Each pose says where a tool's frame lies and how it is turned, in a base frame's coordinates. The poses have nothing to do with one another.
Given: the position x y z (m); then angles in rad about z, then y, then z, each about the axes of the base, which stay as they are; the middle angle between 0 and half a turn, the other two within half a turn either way.
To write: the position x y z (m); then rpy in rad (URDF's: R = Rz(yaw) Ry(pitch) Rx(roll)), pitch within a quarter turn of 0, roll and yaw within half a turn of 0. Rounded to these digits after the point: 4 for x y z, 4 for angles.
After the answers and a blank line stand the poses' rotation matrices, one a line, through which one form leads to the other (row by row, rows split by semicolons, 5 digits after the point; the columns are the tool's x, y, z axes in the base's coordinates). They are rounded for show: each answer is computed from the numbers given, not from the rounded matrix.
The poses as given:
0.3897, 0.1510, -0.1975, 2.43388, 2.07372, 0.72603
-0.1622, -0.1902, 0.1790, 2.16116, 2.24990, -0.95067
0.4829, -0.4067, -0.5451, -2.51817, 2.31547, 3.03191
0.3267, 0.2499, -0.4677, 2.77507, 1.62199, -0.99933
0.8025, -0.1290, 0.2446, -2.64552, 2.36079, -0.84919
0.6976, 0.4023, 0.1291, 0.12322, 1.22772, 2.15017
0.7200, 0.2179, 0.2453, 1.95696, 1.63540, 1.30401
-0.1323, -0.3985, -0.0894, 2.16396, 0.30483, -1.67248
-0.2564, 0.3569, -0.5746, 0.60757, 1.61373, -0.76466
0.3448, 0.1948, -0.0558, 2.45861, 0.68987, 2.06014
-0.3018, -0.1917, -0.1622, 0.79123, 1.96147, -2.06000
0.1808, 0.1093, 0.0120, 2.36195, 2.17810, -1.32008
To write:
0.3897, 0.1510, -0.1975, 2.2731, -0.7285, 1.7838
-0.1622, -0.1902, 0.1790, 2.3418, -0.4480, 0.2218
0.4829, -0.4067, -0.5451, -2.5770, -0.6397, 2.2169
0.3267, 0.2499, -0.4677, 1.7128, -1.2009, 0.4389
0.8025, -0.1290, 0.2446, -2.7009, -0.6675, -1.5003
0.6976, 0.4023, 0.1291, 0.3314, 1.2071, 2.5029
0.7200, 0.2179, 0.2453, 1.6405, -0.3853, 2.8486
-0.1323, -0.3985, -0.0894, 0.2552, -0.1686, 0.4698
-0.2564, 0.3569, -0.5746, 1.6459, 0.9619, 0.8678
0.3448, 0.1948, -0.0558, 0.4801, -0.5163, -1.8935
-0.3018, -0.1917, -0.1622, 2.0957, 0.7076, -0.1292
0.1808, 0.1093, 0.0120, 2.3504, -0.6236, -0.2728

-0.15772 0.73879 0.65522; 0.72930 -0.36020 0.58170; 0.66576 0.56960 -0.48199
0.87925 -0.14979 0.45220; 0.19824 -0.74813 -0.63325; 0.43316 0.64643 -0.62810
-0.48303 0.48217 -0.73089; 0.64054 0.76369 0.08049; 0.59699 -0.42929 -0.67773
0.32727 -0.77532 0.54016; 0.15365 -0.52037 -0.84001; 0.93236 0.35790 -0.05117
0.05535 -0.88360 0.46496; -0.78343 -0.32713 -0.52841; 0.61901 -0.33502 -0.71035
-0.28563 -0.80782 -0.51559; 0.21206 -0.57795 0.78804; -0.93458 0.11575 0.33639
-0.88718 0.37908 0.26308; 0.26767 -0.04160 0.96261; 0.37585 0.92443 -0.06456
0.87902 -0.47581 -0.03047; 0.44629 0.84361 -0.29858; 0.16777 0.24886 0.95390
0.36978 0.58608 0.72095; 0.43635 0.57551 -0.69165; -0.82028 0.57035 -0.04292
-0.27581 0.91347 -0.29916; -0.82475 -0.06505 0.56175; 0.49368 0.40166 0.77133
0.75360 0.49324 -0.43452; -0.09792 -0.56941 -0.81620; -0.65000 0.65763 -0.38081
0.78173 -0.58940 0.20374; -0.21872 -0.56508 -0.79552; 0.58400 0.57732 -0.57066

